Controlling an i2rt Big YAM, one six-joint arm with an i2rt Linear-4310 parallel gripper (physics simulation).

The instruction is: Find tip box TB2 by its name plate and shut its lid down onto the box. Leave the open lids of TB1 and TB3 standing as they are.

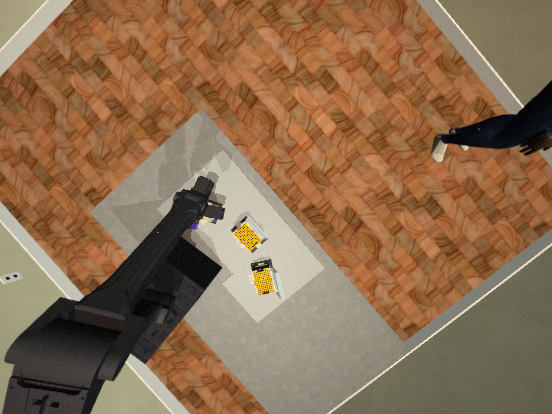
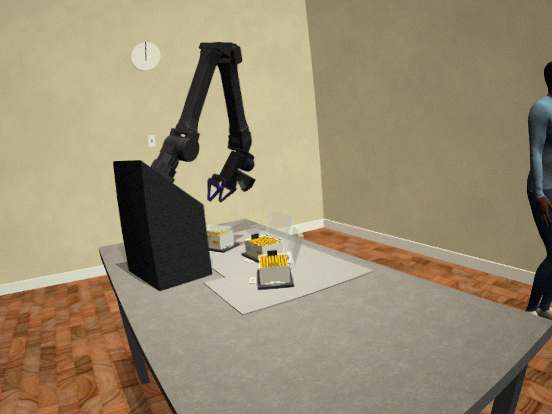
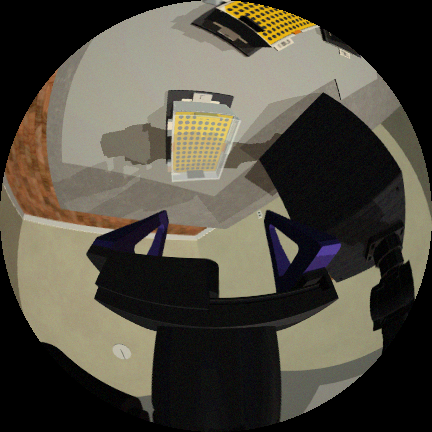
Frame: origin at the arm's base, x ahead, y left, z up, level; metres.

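Where they show: gripper, between the fingertips: (image 2: 214, 201) (image 3: 215, 215); arm's base, origin of its link: (image 2: 157, 179) (image 3: 384, 240).
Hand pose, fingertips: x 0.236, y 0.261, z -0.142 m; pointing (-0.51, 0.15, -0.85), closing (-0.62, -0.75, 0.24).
Each offset is from my fingertips to the top centre of the thing. "spot": to the spot under its first point. Level surfaces: height alone.
The far tip box {dx -0.021, dy -0.003, dz -0.106 m} (image 1: 206, 219) (image 2: 220, 238) (image 3: 196, 145) has its clear lid down over the yellow rack; its name plate is not legible. The middle tip box {dx +0.099, dy -0.225, dz -0.117 m} (image 1: 248, 237) (image 2: 263, 248) (image 3: 272, 22) has its clear lid {spot: dx +0.183, dy -0.204, dz -0.077 m} (image 2: 279, 223) standing open; its name plate {spot: dx +0.040, dy -0.237, dz -0.182 m} (image 3: 284, 44) is blurred and seems to read TB3. The near tip box {dx +0.049, dy -0.439, dz -0.117 m} (image 1: 263, 281) (image 2: 274, 272) also has its clear lid {dx +0.124, dy -0.465, dz -0.030 m} (image 1: 279, 286) (image 2: 295, 247) standing open. Its name is not legible. My gripper (image 2: 215, 200) (image 3: 215, 215) is open and empty, raised above and apart from the far box, its purple fingers wide.
The boxes stand in a row on a pale mat {dz -0.184 m} (image 1: 257, 312) (image 2: 245, 306) on the grey table {dz -0.187 m} (image 1: 325, 350) (image 2: 350, 350). A tall black block (image 1: 200, 262) (image 2: 175, 240) (image 3: 335, 165) stands beside the mat on the arm's side. A person (image 1: 480, 132) (image 2: 542, 150) stands beyond the table.
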